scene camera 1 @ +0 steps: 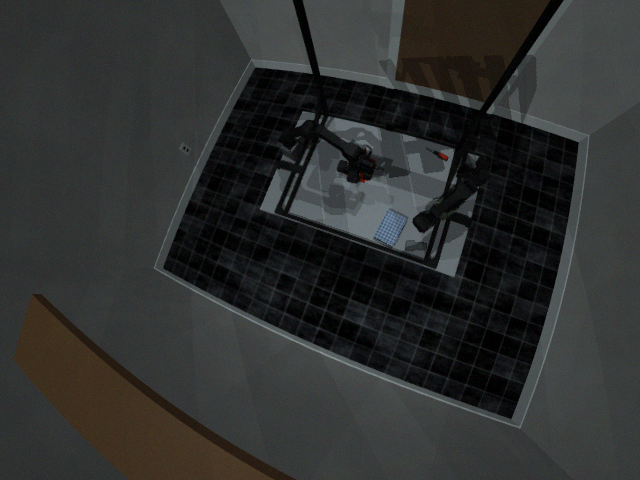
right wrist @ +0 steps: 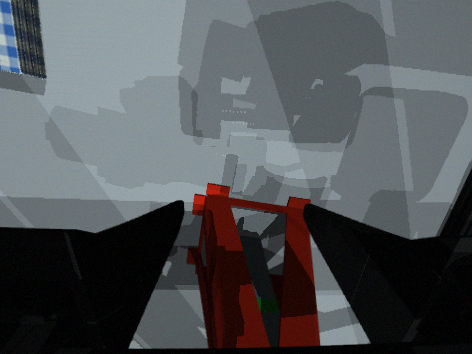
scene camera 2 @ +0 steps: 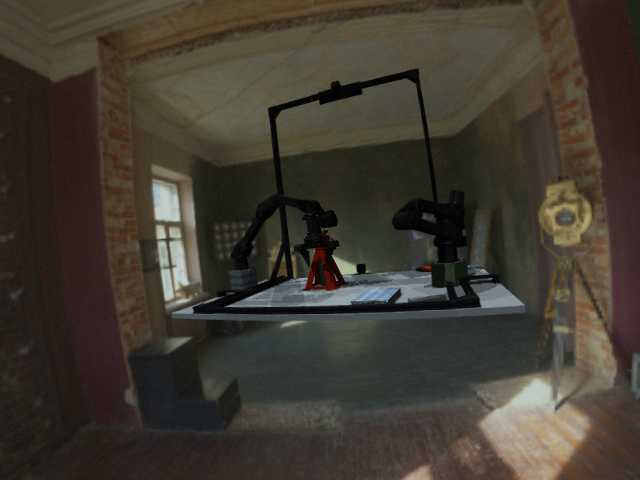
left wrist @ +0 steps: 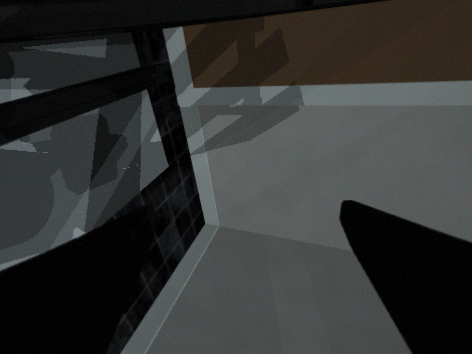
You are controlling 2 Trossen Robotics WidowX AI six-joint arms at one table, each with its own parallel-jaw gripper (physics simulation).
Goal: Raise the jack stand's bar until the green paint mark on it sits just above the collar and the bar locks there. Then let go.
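Places are measured from the left arm's base along level axes (x ahead, y left, z up), in centimetres.
Pixels of known places: left gripper, fingertip midpoint: (left wrist: 247, 212); right gripper, fingertip midpoint: (right wrist: 245, 208) (scene camera 2: 318, 266); left arm's base, origin of the base link: (scene camera 2: 448, 261); right arm's base, origin of the base link: (scene camera 1: 289, 143) (scene camera 2: 242, 269).
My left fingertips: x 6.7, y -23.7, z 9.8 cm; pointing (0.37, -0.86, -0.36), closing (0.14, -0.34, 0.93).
Ahead of a thing's pixels: the offset from my left fingertips to its middle. "pt": to the spot under its first point.
The red jack stand (scene camera 1: 363, 180) (scene camera 2: 322, 271) (right wrist: 299, 270) stands upright on the table. Its grey bar @(pt dx +44.1, dy +46.5, dz -14.6 cm) (right wrist: 256, 252) shows between the legs in the right wrist view, with the green paint mark @(dx +44.1, dy +45.5, dz -7.9 cm) (right wrist: 268, 304) low on it, inside the red frame. The collar is not visible there, so the mark's distance from it cannot be told. My right gripper (scene camera 2: 320, 253) (right wrist: 245, 208) is open over the stand's top, its fingers on either side of the red frame and apart from the bar. My left gripper (left wrist: 247, 212) is open and empty, held away from the stand by the folded left arm.
A blue-checked flat item @(dx +2.7, dy +54.3, dz -17.2 cm) (scene camera 1: 391, 227) (scene camera 2: 377, 295) (right wrist: 7, 37) lies near the table's front edge. A red-handled screwdriver @(dx +22.1, dy +2.9, dz -17.1 cm) (scene camera 1: 442, 155) (scene camera 2: 424, 268) lies at the back right. A small black cup (scene camera 2: 360, 268) stands behind the stand. Black frame posts (scene camera 2: 277, 165) rise over the table.
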